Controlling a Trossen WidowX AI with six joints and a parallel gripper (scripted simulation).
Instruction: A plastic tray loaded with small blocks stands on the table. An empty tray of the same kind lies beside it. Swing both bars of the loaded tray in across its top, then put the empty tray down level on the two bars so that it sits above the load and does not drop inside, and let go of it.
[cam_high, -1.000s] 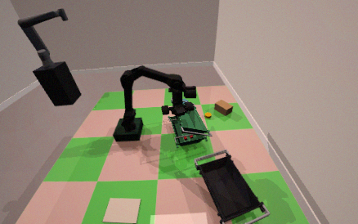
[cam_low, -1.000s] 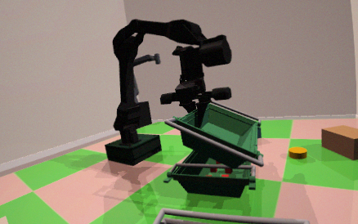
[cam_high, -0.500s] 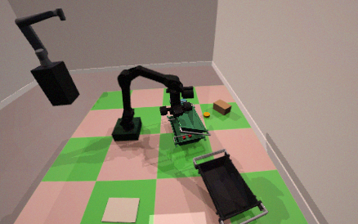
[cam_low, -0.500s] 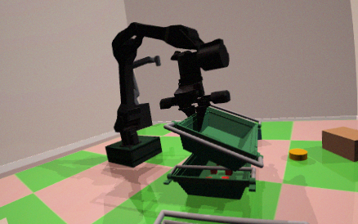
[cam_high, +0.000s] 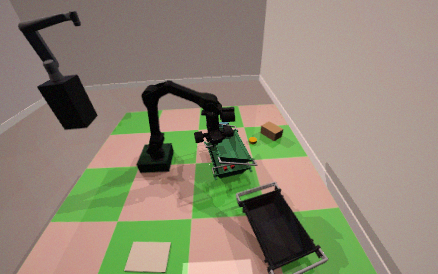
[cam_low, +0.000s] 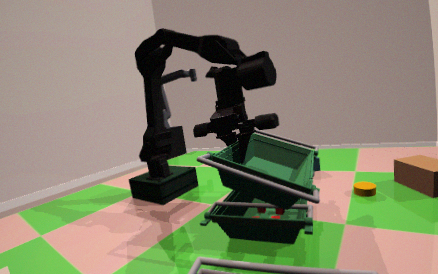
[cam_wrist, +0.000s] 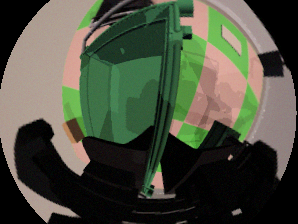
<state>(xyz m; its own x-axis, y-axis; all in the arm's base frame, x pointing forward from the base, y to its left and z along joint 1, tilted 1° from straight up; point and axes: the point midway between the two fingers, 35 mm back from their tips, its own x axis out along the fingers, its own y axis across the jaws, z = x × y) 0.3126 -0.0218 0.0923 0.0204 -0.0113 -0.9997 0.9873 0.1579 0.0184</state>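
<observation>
My gripper tip is now 80 mm short of the green tray, 10 mm to the right of it and 10 mm below it. From my gripper tip the other things lie so: blue block (80 mm ahead, 340 mm to the left, 100 mm below); then brown box (390 mm ahead, 220 mm to the left, 90 mm below); then orange disc (250 mm ahead, 160 mm to the left, 110 mm below).
</observation>
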